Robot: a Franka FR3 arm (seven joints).
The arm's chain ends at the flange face. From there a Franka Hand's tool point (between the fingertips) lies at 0.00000 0.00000 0.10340 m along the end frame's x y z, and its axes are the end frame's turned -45 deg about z.
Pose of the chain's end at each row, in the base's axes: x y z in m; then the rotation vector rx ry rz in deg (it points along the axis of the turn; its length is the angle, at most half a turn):
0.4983 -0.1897 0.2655 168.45 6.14 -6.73
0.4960 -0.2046 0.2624 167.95 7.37 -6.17
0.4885 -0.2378 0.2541 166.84 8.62 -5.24
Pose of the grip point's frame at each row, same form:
0.4909 -0.2102 0.1644 155.34 71.08 -12.78
0.4894 -0.2260 0.1615 154.30 71.99 -12.50
0.4833 -0.2611 0.1535 152.65 72.67 -12.19

